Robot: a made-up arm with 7 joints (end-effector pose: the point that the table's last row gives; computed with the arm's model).
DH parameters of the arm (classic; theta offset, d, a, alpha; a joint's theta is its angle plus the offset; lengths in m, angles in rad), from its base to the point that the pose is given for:
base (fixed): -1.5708 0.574 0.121 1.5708
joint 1: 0.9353 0 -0.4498 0
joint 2: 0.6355 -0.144 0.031 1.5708
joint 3: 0 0.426 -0.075 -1.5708
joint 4: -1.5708 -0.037 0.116 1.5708
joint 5: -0.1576 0 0.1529 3.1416
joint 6: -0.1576 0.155 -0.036 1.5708
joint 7: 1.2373 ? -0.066 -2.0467
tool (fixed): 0.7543 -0.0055 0 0
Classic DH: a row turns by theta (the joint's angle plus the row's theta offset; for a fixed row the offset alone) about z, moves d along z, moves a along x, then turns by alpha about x.
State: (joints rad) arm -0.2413 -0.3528 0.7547 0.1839 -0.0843 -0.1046 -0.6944
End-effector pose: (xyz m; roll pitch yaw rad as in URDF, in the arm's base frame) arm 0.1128 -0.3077 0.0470 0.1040 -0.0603 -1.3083
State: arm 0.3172 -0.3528 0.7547 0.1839 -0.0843 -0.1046 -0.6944
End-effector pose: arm 0.1128 -0.5586 0.2261 -0.0631 -0.5968 -1.2523
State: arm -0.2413 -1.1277 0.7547 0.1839 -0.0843 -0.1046 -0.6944
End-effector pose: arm 0.1129 0.0117 -0.2572 0.3403 0.6833 -1.2302
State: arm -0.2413 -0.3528 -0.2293 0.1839 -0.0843 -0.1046 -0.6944
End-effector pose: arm 0.1840 -0.3051 0.0431 -0.6044 0.3432 -0.8317
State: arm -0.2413 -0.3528 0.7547 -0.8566 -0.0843 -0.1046 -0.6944
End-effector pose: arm 0.2506 -0.2693 -0.1038 0.8641 0.3293 -0.5703
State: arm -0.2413 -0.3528 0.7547 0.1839 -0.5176 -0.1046 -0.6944
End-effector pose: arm 0.1313 -0.3174 0.0614 0.0844 -0.3698 -1.0001
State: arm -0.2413 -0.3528 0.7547 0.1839 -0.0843 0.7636 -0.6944
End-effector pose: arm 0.0662 -0.3498 -0.0132 -0.0553 -0.6565 -0.6256
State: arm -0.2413 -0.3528 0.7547 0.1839 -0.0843 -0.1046 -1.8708
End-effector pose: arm 0.0637 -0.3242 0.0991 0.9943 0.3229 -0.4679
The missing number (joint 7, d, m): 0.0485
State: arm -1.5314 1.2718 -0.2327 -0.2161 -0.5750 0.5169 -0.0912
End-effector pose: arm 0.1973 -0.4086 0.6305 -0.5439 -0.4175 0.0510
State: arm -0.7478 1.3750 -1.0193 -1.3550 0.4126 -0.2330 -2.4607
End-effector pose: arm -0.0350 -0.2695 0.8267 -1.4654 1.3497 2.3146
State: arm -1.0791 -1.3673 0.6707 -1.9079 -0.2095 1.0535 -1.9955
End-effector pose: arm 0.3905 0.9087 0.5293 -2.5764 0.3186 -1.6297
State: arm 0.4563 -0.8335 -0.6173 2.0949 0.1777 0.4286 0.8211
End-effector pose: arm 0.1998 -0.2769 0.1850 -3.1101 0.5656 1.4141
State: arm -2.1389 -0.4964 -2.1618 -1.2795 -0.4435 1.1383 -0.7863
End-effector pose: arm -0.1403 0.4994 0.5281 2.4209 -1.2038 1.3983
